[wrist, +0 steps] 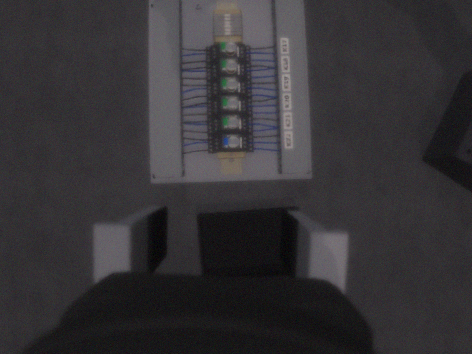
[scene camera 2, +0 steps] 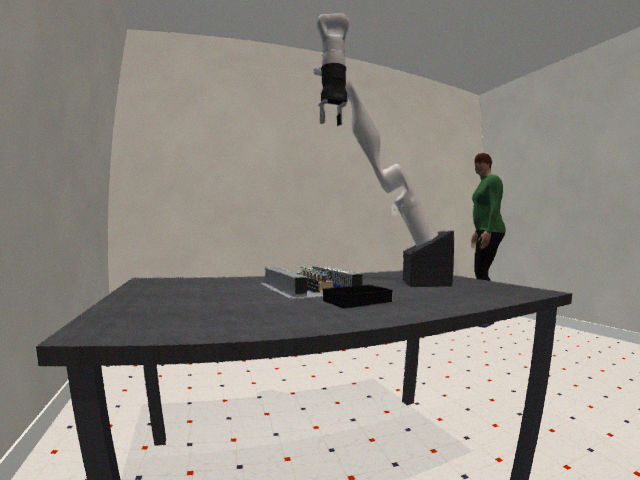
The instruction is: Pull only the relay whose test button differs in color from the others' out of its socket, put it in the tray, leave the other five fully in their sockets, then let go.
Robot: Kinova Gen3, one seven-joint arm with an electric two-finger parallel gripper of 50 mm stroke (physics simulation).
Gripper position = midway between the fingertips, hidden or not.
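You'd find the gripper (scene camera 2: 331, 124) here, and there's also a pale panel (wrist: 201, 166).
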